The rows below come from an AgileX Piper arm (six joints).
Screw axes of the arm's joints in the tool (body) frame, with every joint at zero. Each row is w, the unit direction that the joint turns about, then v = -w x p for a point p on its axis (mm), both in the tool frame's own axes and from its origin. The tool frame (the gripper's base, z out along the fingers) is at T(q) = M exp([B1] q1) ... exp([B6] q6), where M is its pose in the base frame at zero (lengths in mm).
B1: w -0.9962 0 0.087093 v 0.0 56.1 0.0
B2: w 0 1 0 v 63.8 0.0 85.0
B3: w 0 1 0 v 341.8 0.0 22.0
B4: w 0 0 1 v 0.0 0.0 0.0
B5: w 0 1 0 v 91.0 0.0 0.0
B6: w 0 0 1 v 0.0 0.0 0.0
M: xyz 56.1 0.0 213.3 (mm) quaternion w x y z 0.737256 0 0.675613 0
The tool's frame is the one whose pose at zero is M.
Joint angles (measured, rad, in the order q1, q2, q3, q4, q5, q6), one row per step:
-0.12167, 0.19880, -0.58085, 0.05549, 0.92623, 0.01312
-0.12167, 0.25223, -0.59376, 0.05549, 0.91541, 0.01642
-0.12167, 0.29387, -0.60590, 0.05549, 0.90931, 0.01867
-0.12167, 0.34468, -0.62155, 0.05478, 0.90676, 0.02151
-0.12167, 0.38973, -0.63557, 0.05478, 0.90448, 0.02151
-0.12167, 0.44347, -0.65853, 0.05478, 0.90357, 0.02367
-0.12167, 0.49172, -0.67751, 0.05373, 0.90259, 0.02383
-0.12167, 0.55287, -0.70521, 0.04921, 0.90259, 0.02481
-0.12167, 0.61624, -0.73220, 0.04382, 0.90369, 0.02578
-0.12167, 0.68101, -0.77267, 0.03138, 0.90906, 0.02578
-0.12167, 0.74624, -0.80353, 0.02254, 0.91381, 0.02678
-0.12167, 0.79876, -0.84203, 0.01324, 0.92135, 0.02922
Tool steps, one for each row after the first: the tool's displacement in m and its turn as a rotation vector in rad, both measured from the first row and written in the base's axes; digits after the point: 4 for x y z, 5 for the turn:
0.0093, -0.0012, 0.0031, 0.00680, 0.02925, -0.00204
0.0165, -0.0021, 0.0056, 0.01174, 0.05233, -0.00343
0.0253, -0.0032, 0.0081, 0.01754, 0.08460, -0.00528
0.0334, -0.0042, 0.0101, 0.02101, 0.11315, -0.00550
0.0429, -0.0054, 0.0137, 0.02643, 0.14267, -0.00674
0.0518, -0.0065, 0.0161, 0.02895, 0.17087, -0.00737
0.0634, -0.0083, 0.0195, 0.02949, 0.20452, -0.00955
0.0758, -0.0102, 0.0217, 0.02957, 0.24228, -0.01185
0.0885, -0.0126, 0.0268, 0.02114, 0.27312, -0.01550
0.1020, -0.0149, 0.0281, 0.01793, 0.31289, -0.01834
0.1131, -0.0169, 0.0324, 0.01340, 0.33516, -0.02214

